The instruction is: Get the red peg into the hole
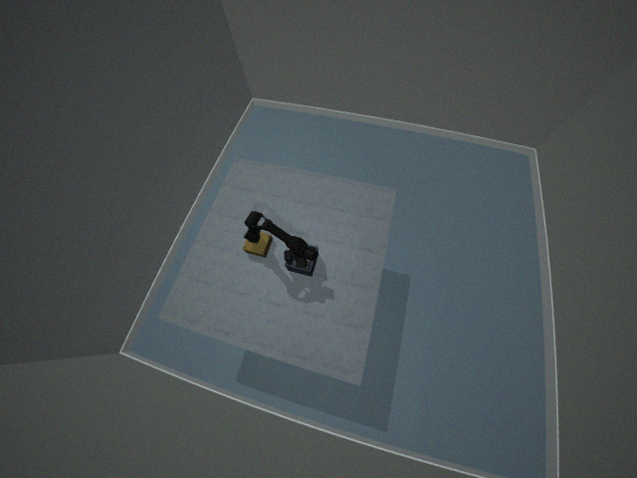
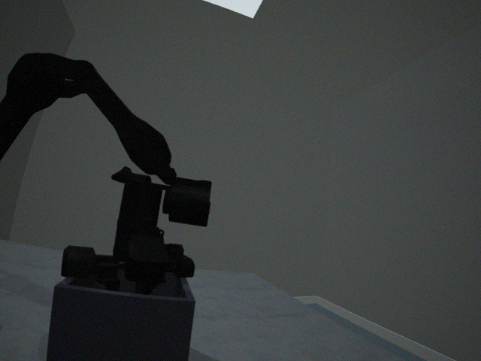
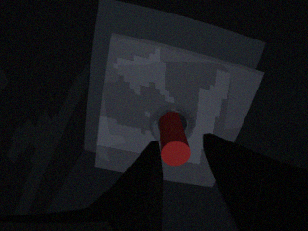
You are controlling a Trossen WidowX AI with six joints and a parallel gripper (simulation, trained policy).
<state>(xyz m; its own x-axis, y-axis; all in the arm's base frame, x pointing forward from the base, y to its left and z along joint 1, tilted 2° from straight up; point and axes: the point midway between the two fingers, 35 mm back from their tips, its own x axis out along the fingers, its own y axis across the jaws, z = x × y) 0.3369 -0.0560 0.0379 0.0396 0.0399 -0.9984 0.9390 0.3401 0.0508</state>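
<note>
Right now my gripper tip is 1 cm short of the red peg and 2 cm above it. The rest, counted from my gripper tip: pale plate 1 cm ahead, 1 cm to the right, 2 cm below.
</note>
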